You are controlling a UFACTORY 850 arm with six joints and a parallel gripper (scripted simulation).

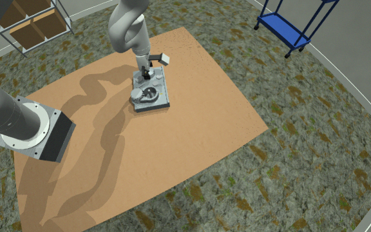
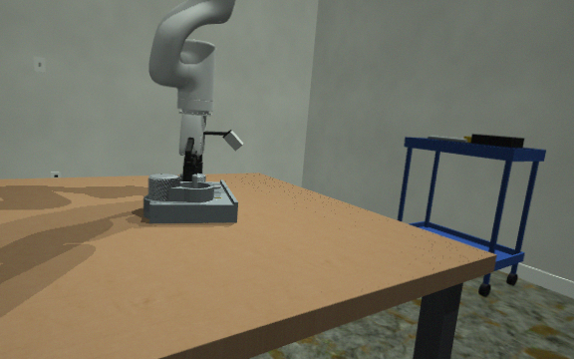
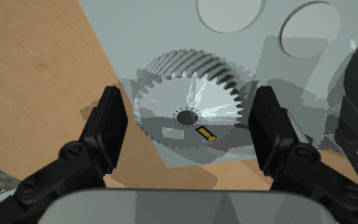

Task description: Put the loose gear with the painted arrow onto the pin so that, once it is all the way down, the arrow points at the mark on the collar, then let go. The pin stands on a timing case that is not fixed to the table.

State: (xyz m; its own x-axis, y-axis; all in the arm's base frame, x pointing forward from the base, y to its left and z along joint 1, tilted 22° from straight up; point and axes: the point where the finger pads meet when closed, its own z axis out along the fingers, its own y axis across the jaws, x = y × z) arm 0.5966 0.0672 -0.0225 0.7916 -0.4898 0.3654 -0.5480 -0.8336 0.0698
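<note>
Now: hand 10 mm above the loose gear. Round my hand: grey pin (80 mm behind, 50 mm to the right, 20 mm below).
</note>
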